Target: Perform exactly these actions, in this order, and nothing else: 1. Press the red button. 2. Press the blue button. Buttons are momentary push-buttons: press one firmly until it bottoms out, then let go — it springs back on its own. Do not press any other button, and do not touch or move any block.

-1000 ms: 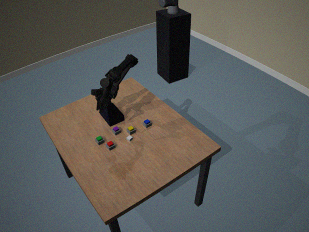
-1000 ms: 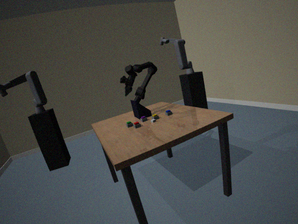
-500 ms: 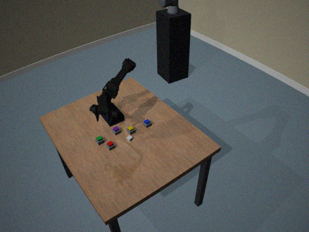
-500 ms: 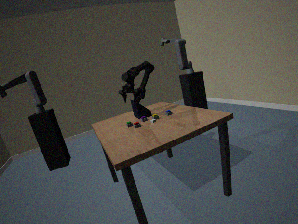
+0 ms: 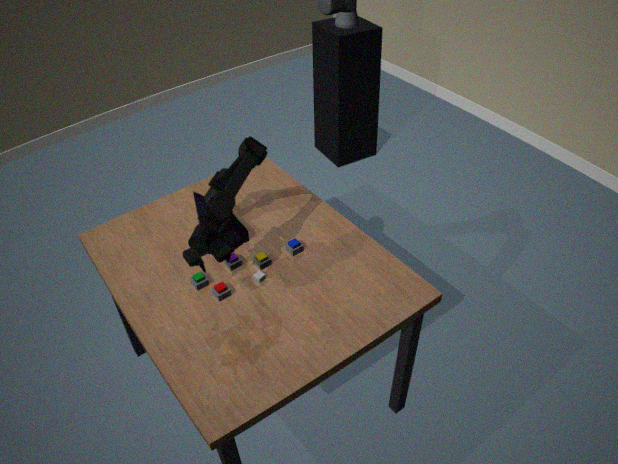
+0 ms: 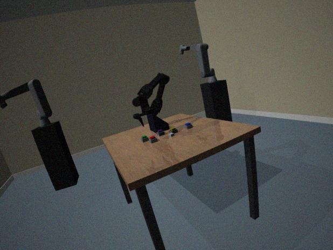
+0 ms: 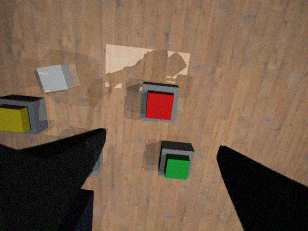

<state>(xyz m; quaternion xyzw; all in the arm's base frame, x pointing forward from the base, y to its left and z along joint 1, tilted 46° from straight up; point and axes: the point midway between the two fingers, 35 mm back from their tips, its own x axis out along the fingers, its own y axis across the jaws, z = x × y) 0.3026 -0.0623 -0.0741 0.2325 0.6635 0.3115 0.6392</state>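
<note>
My gripper tip is now 100 mm above the red button. From my gripper tip the other things lie so: green button 100 mm below, 80 mm behind, 50 mm to the right; small white block 140 mm to the left, 120 mm below; purple button 110 mm behind, 100 mm below, 90 mm to the left.
</note>
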